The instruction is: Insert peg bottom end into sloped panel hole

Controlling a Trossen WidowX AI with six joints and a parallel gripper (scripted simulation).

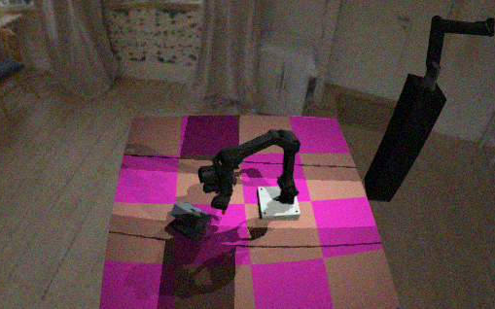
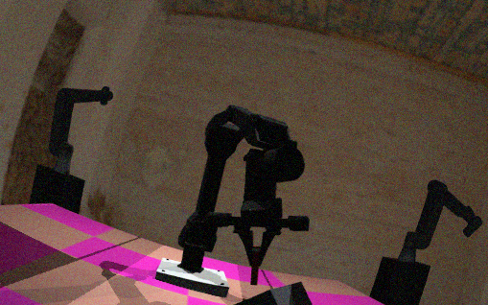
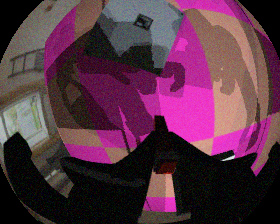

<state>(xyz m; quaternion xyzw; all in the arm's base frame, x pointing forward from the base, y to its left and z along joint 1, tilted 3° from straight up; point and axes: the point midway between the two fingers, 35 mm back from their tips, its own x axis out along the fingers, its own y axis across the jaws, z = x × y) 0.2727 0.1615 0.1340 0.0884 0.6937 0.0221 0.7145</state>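
My gripper tip is now 14 cm short of the sloped grey panel, 3 cm to the right of it and 6 cm above it. The rest, counted from my gripper tip: red peg (2 cm above).
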